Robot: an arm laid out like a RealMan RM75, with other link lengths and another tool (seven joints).
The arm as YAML. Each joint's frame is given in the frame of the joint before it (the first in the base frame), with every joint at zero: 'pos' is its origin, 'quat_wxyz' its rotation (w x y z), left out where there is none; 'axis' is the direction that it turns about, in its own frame. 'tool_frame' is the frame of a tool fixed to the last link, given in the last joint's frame.
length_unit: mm
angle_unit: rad
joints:
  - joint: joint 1
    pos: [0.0, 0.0, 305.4]
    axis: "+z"
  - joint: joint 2
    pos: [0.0, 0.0, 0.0]
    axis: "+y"
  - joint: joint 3
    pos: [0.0, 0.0, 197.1]
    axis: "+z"
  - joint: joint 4
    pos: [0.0, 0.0, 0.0]
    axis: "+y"
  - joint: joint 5
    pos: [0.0, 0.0, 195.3]
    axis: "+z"
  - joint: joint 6
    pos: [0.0, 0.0, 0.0]
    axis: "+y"
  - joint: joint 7
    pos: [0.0, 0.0, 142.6]
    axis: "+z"
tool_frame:
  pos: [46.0, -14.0, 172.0]
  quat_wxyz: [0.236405, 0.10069, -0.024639, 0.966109]
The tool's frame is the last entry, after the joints.
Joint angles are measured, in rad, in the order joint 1, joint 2, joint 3, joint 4, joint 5, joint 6, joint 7. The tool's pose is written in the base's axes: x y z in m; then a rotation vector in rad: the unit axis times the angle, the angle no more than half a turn. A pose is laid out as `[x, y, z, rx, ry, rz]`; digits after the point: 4 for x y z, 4 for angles.
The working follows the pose.
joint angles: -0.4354, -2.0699, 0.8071, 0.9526, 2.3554, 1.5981, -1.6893
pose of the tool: [-0.2222, 0.3425, -0.0473, -1.4435, 2.4506, 0.4229]
Where each joint sits with the arm in this pose, in the base's axes (m; each line is computed from the numbers above, not from the rounded line before):
joint 1: 0.0000 0.0000 0.3054
joint 2: 0.0000 0.0000 0.3054
joint 3: -0.1569 0.0730 0.2111
joint 4: -0.1569 0.0730 0.2111
joint 5: -0.2463 0.2414 0.2535
joint 6: -0.2463 0.2414 0.2535
joint 7: -0.2491 0.2706 0.1140
the tool: -0.2222 0.3425 -0.0473

